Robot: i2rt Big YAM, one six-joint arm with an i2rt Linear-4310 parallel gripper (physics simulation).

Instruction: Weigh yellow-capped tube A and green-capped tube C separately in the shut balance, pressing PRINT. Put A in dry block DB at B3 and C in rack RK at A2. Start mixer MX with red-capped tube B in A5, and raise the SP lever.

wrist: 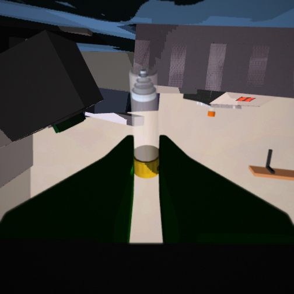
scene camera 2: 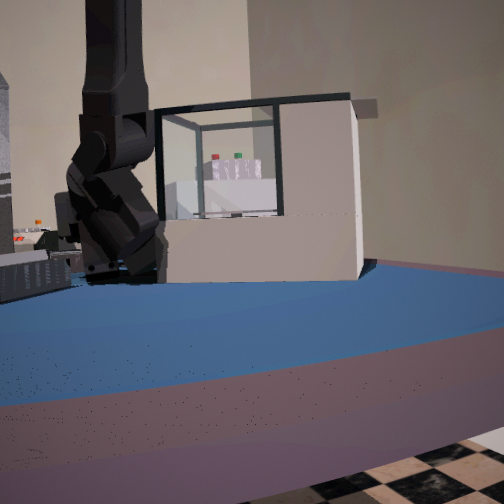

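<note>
My gripper (wrist: 146,147) is shut on yellow-capped tube A (wrist: 146,120), with the cap between the fingertips and the clear tube reaching away from them. The fingers cannot be made out in the scene view. The balance (scene camera 2: 320,190) stands behind the blue mat; its glass chamber shows no tube. Through the glass, a red-capped tube B (scene camera 2: 215,157) and a green-capped tube C (scene camera 2: 238,155) stand in a pale rack (scene camera 2: 245,169). A grey ribbed block (scene camera 2: 35,280) (wrist: 197,65) is at the left in the scene view and upper right in the wrist view. I cannot tell its label.
The dark arm (scene camera 2: 115,125) comes down close beside the balance's left end. An orange cap (scene camera 2: 38,222) (wrist: 211,113) shows near a pale device with red marks (scene camera 2: 18,239) (wrist: 245,99). The wrist view shows a black box (wrist: 45,85) and a black lever (wrist: 269,159) on an orange-brown bar.
</note>
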